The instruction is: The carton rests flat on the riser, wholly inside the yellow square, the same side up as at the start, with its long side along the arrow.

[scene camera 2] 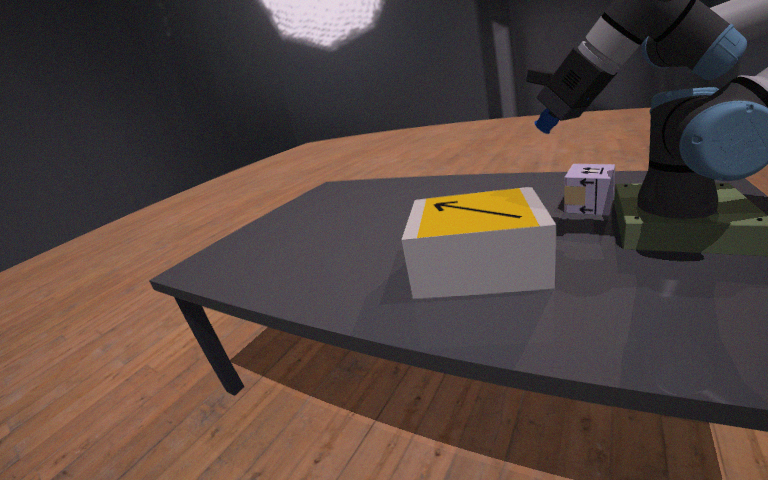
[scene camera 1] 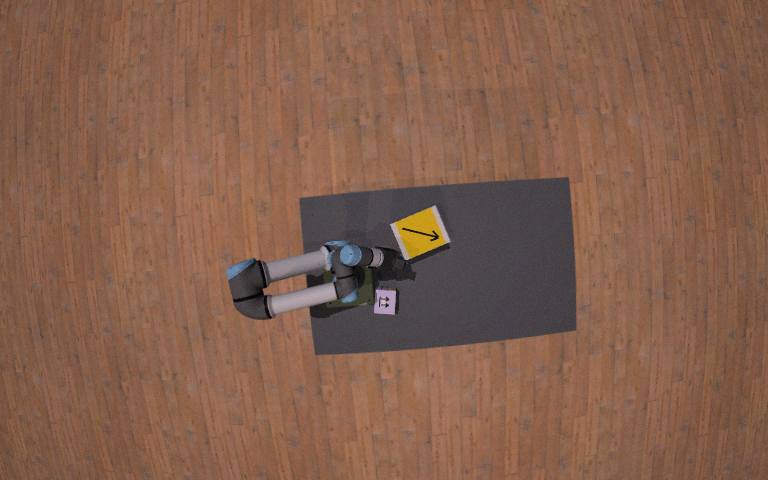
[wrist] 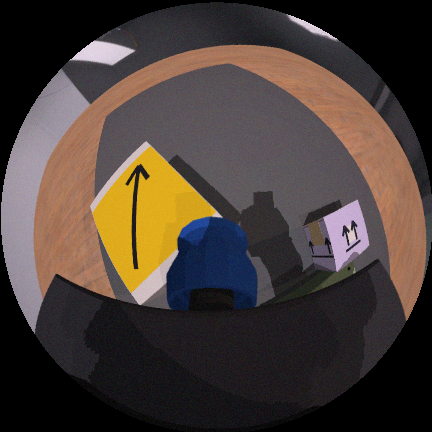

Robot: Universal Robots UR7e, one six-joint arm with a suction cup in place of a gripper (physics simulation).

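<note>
The lilac carton [scene camera 1: 380, 309] [scene camera 2: 578, 213] [wrist: 361, 235] stands on the table close beside the arm's base, its top marked with two small arrows. The white riser [scene camera 1: 442, 224] [scene camera 2: 481, 264] [wrist: 150, 286] stands apart from it, with the yellow square [scene camera 1: 416, 247] [scene camera 2: 481, 225] [wrist: 112, 220] on its top. A black arrow [scene camera 1: 420, 232] [scene camera 2: 481, 211] [wrist: 134, 220] crosses the square. My suction gripper [scene camera 2: 545, 122] [wrist: 212, 260] is off, so open, and bears nothing. It hangs tilted in the air above the height of the carton and riser. In the wrist view the blue cup hides a corner of the riser.
The green base plate [scene camera 1: 368, 294] [scene camera 2: 696, 238] [wrist: 322, 287] lies right next to the carton and carries the arm. The dark table [scene camera 1: 509, 254] [scene camera 2: 283, 254] [wrist: 225, 110] extends beyond the riser, away from the base. The arm's links reach over the base in scene camera 1.
</note>
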